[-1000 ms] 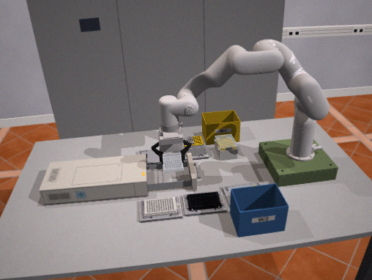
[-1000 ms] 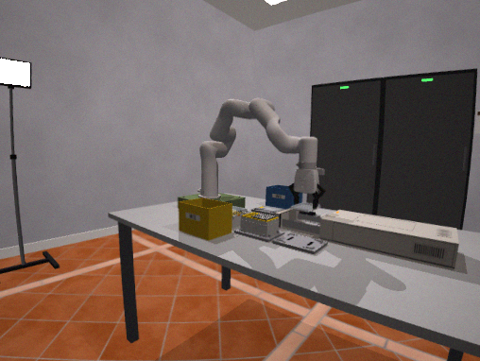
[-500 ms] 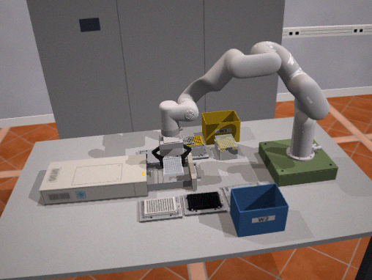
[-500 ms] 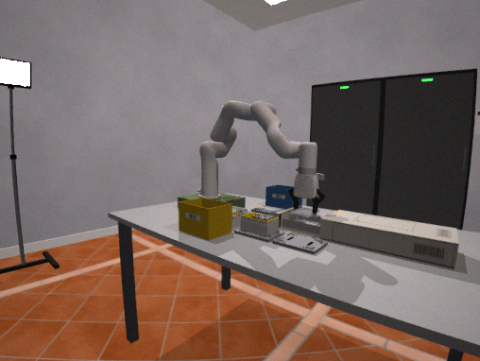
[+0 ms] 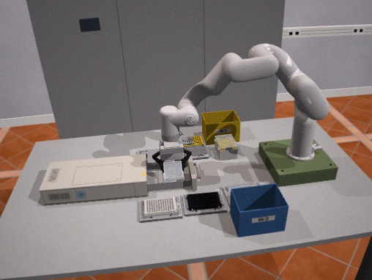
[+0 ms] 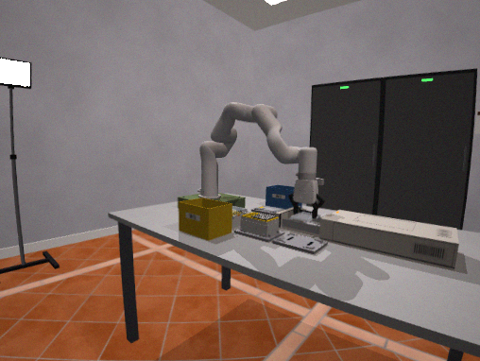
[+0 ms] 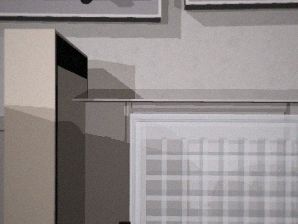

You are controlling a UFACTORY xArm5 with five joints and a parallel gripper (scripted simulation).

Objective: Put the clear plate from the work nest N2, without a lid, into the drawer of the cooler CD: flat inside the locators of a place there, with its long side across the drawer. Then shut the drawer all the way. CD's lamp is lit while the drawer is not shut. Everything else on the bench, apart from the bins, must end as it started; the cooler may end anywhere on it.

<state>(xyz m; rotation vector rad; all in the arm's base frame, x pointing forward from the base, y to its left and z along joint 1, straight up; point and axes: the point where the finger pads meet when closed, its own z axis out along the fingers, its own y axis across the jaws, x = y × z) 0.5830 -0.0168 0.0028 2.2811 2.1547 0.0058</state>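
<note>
Now: the drawer 40 mm ahead of my hand and 20 mm below it. The rest, counted from my hand: beige cooler CD 190 mm ahead, 20 mm below, 10 mm to the right; then white plate 180 mm to the left, 80 mm ahead, 40 mm below; then clear plate 10 mm below.
</note>
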